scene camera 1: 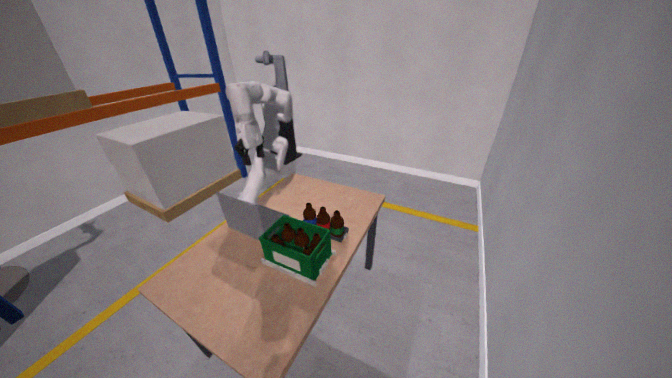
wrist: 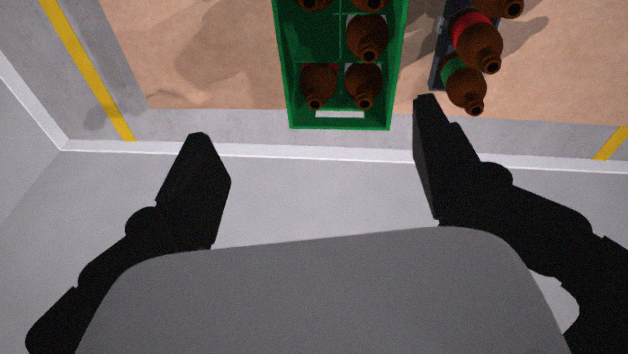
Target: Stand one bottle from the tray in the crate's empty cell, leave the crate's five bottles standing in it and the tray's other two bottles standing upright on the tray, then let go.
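Frame: origin at the arm's base, x right, y ahead, z up, level; centimetres.
Seen in the pictures: gripper, fingertip midpoint: [scene camera 1: 254,161] [wrist: 311,141]; arm's base, origin of the base link: [scene camera 1: 247,201].
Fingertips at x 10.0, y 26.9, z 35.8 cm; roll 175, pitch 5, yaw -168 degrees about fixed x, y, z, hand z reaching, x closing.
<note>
Pixels of each thing's top centre, then the offset from my fingertips to it. Level surfaces: height alone.
- green crate, middle of its top: [wrist: 339,62] [scene camera 1: 295,233] dy +14.9, dx -1.1, dz -34.4 cm
- red-labelled bottle, middle of its top: [wrist: 314,104] dy +24.1, dx +2.6, dz -35.6 cm
- dark tray, middle of its top: [wrist: 470,29] [scene camera 1: 323,226] dy +14.1, dx -25.5, dz -49.3 cm
- blue-labelled, middle of its top: [wrist: 514,9] [scene camera 1: 308,203] dy +5.4, dx -25.0, dz -35.9 cm
- red-labelled, middle of its top: [wrist: 492,67] [scene camera 1: 322,207] dy +14.5, dx -25.6, dz -35.9 cm
- green-labelled, middle of its top: [wrist: 476,111] [scene camera 1: 336,211] dy +23.0, dx -26.2, dz -35.9 cm
- table, its level: dz -51.9 cm
A green crate [scene camera 1: 306,265] [wrist: 340,124] stands on the table. Several brown bottles stand in its cells; its empty cell [wrist: 312,39] shows in the wrist view, left column, above a red-labelled bottle [wrist: 318,84]. Beside the crate, a dark tray [scene camera 1: 345,234] [wrist: 435,75] holds three upright brown bottles in a row: blue-labelled [scene camera 1: 309,214], red-labelled [scene camera 1: 323,218] [wrist: 478,46] and green-labelled [scene camera 1: 337,221] [wrist: 466,86]. The top of the wrist view cuts off the farthest one. My gripper [scene camera 1: 252,158] [wrist: 311,141] is open and empty, high above the table and away from crate and tray.
A grey upright panel [scene camera 1: 245,217] stands on the table [scene camera 1: 210,280] between arm base and crate. A thin white slab lies under the crate. A rack with blue posts [scene camera 1: 215,55] and a large pale box [scene camera 1: 185,160] stand left of the arm in the scene view.
</note>
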